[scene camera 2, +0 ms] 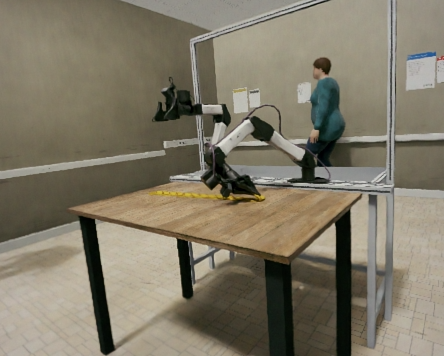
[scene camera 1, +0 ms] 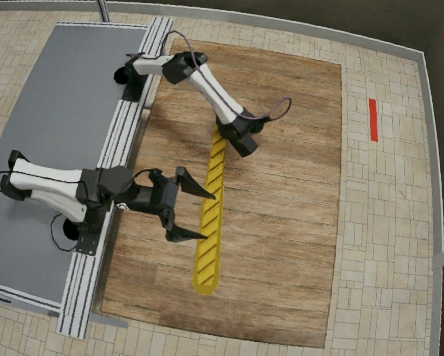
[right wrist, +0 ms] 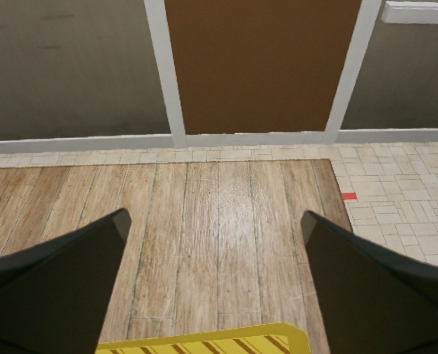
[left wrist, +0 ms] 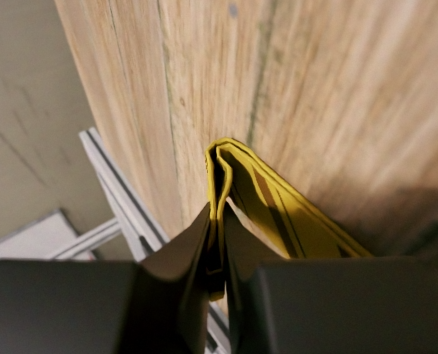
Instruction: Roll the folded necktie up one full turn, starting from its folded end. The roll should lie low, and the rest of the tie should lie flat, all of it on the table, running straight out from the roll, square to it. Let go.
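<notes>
The folded yellow necktie with brown stripes lies long and straight on the wooden table. In the left wrist view the tie bends sharply back on itself, its folded end pinched between the fingertips. My left gripper is shut on that end, tilted low at the table; in scene camera 1 its fingertips are hidden behind the gripper body. My right gripper is open and empty, hanging high above the tie; in scene camera 2 it shows at the upper left.
The wooden table borders the arms' grey base. A metal rail runs along their shared side. A metal frame rises around the station. A person stands behind the station.
</notes>
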